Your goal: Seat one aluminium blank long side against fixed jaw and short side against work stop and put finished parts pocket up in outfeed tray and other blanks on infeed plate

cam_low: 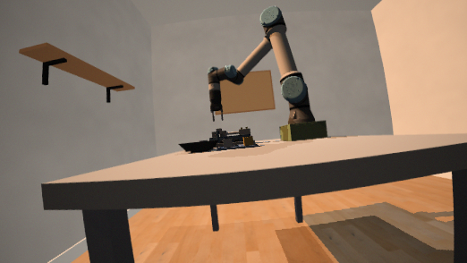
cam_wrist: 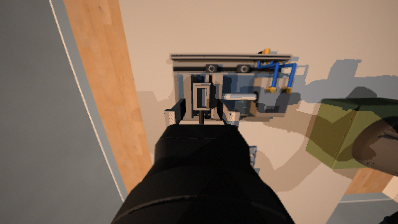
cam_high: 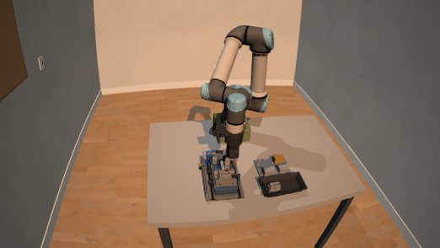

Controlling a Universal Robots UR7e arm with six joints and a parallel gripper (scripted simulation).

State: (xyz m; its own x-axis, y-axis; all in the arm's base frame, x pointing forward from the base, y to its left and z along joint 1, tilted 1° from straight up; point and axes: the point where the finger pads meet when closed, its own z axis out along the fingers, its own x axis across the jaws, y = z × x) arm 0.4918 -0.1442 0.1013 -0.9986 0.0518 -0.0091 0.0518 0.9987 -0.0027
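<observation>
Right now the vise is 15 cm below my hand and 7 cm behind it. Also, from my hand: brass blank: 35 cm to the left, 16 cm below, 15 cm behind.
</observation>
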